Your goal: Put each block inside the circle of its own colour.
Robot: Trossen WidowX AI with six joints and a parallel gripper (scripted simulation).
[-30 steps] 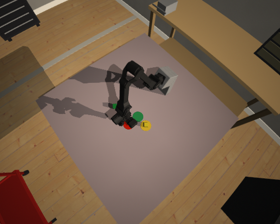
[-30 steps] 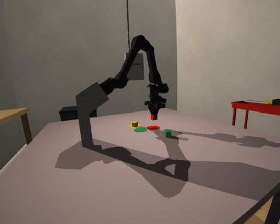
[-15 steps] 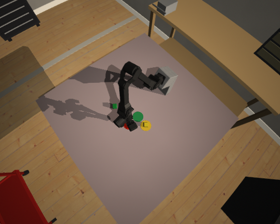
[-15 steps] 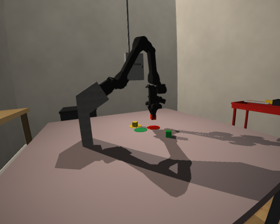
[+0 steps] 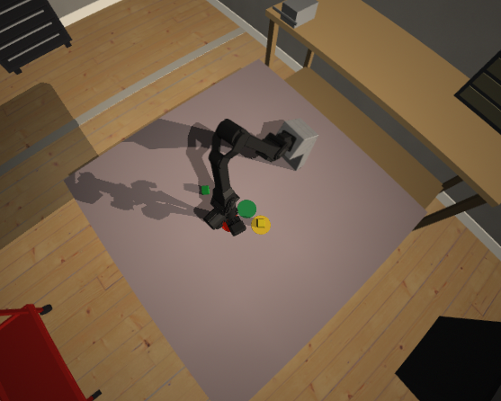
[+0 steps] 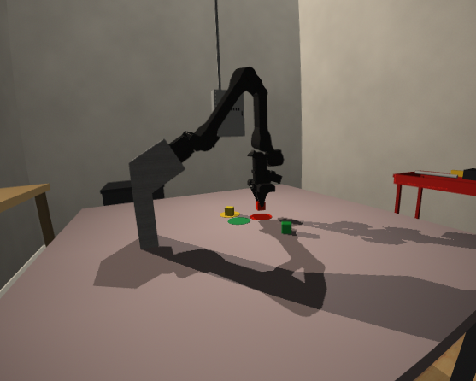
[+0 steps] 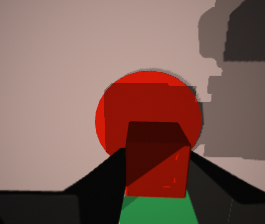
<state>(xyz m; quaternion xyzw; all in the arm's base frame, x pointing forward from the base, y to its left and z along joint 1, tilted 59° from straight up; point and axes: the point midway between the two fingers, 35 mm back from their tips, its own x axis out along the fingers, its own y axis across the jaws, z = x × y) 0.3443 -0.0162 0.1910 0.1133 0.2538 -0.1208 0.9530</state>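
Right now my hand is 80 mm above the red circle. Round my hand: yellow block: 60 mm behind, 130 mm to the left, 70 mm below; then red block: 30 mm below; then green circle: 90 mm behind, 40 mm to the left, 80 mm below.
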